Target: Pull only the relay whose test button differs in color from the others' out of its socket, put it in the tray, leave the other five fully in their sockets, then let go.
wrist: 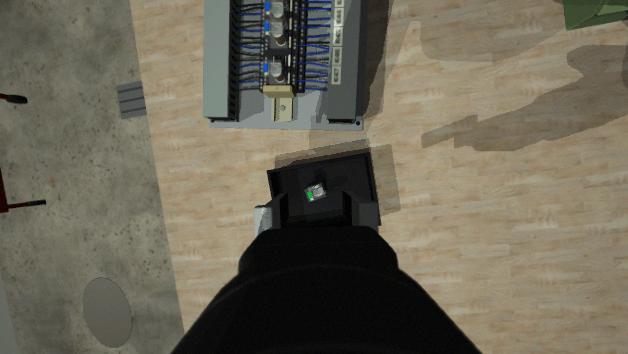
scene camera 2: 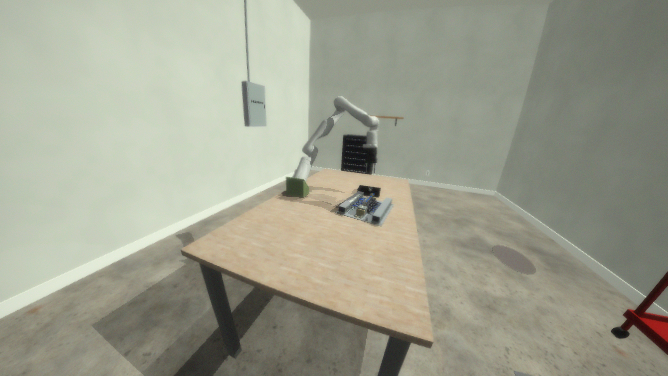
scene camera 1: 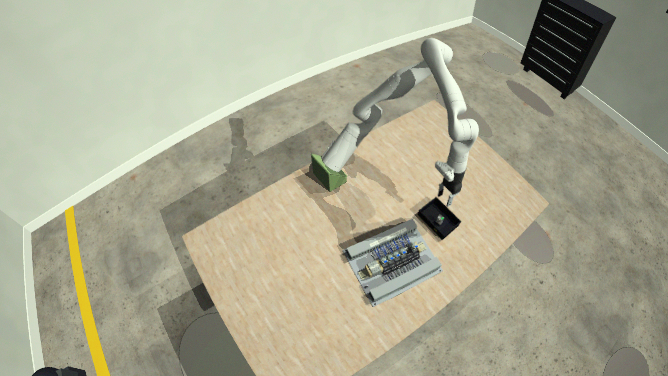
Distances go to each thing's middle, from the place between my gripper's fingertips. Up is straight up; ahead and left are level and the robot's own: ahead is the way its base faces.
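Grey panel [scene camera 1: 358, 264]: hand 26 cm to the left of it, 16 cm above it, 4 cm short of it.
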